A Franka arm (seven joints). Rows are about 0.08 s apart.
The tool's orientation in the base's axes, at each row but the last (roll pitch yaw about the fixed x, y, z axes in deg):
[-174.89 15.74 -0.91]
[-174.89 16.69 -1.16]
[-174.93 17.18 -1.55]
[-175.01 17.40 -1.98]
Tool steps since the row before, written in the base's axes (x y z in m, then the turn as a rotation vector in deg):
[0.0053 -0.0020 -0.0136 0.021 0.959 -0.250]
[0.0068 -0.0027 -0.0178 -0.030 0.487 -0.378]
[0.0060 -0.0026 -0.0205 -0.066 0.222 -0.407]
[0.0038 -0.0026 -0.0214 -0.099 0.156 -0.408]
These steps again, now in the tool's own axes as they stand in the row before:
[0.0088 0.0029 0.0114 0.073 -0.934 0.324]
[0.0117 0.0039 0.0148 0.070 -0.451 0.415]
[0.0119 0.0040 0.0175 0.051 -0.183 0.428]
[0.0101 0.0041 0.0190 0.022 -0.115 0.432]

